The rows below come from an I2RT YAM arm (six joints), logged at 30 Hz.
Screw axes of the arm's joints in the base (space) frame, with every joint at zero. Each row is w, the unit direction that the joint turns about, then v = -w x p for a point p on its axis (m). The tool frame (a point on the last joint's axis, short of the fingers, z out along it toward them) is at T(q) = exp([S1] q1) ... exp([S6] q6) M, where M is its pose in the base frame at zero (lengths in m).
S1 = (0, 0, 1, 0, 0, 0)
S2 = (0, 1, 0, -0.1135, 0, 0.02)
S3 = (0, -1, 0, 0.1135, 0, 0.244)
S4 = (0, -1, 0, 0.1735, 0, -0.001)
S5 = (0, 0, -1, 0, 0.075, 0)
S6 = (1, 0, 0, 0, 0.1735, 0)
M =
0 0 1 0.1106
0 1 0 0
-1 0 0 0.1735
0 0 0 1
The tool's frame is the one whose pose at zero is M.
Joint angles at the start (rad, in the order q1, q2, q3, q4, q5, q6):
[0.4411 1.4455 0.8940 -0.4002 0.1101 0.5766]
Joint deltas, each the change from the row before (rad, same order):
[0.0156 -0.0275 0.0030 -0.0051 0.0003 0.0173]
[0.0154 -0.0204 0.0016 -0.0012 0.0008 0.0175]
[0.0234 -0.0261 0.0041 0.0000 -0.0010 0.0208]
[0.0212 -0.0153 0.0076 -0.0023 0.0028 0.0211]
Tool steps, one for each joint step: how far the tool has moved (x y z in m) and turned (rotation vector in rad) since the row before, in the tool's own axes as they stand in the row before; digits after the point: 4 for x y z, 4 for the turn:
[-0.0001 0.0043 -0.0085 -0.0221 -0.0173 0.0076]
[0.0005 0.0041 -0.0063 -0.0196 -0.0133 0.0077]
[0.0007 0.0066 -0.0086 -0.0314 -0.0169 0.0061]
[0.0005 0.0062 -0.0061 -0.0221 -0.0113 0.0074]

